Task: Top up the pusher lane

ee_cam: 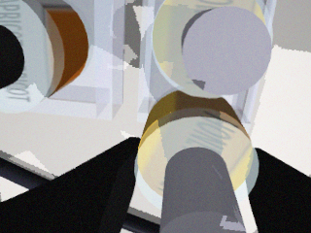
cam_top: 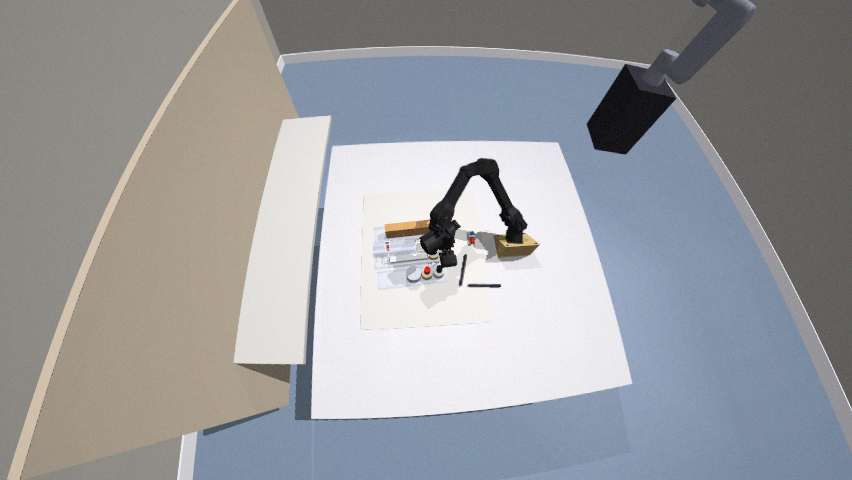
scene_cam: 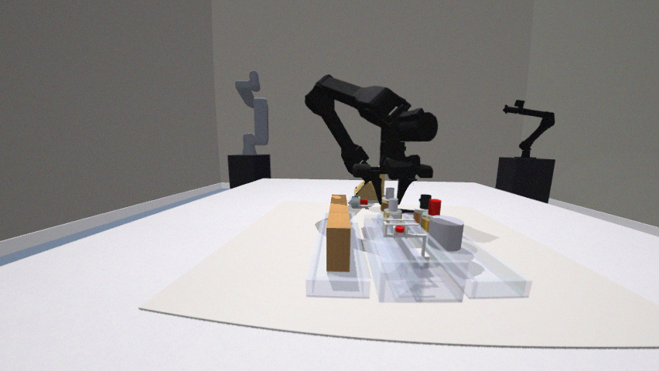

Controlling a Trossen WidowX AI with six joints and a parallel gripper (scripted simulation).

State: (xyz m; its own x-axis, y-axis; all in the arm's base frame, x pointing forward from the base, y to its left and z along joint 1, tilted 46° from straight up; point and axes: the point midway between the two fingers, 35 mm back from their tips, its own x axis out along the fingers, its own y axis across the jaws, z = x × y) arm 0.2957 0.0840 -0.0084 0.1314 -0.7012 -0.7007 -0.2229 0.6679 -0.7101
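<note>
Right now the wide grey cylinder is 120 mm ahead of my gripper tip, 110 mm to the left of it and 20 mm below it. From my gripper tip the other things lie so: red mark 230 mm ahead, 10 mm to the left, 20 mm above; sprung lane 180 mm ahead, 10 mm to the left, 30 mm below.
</note>
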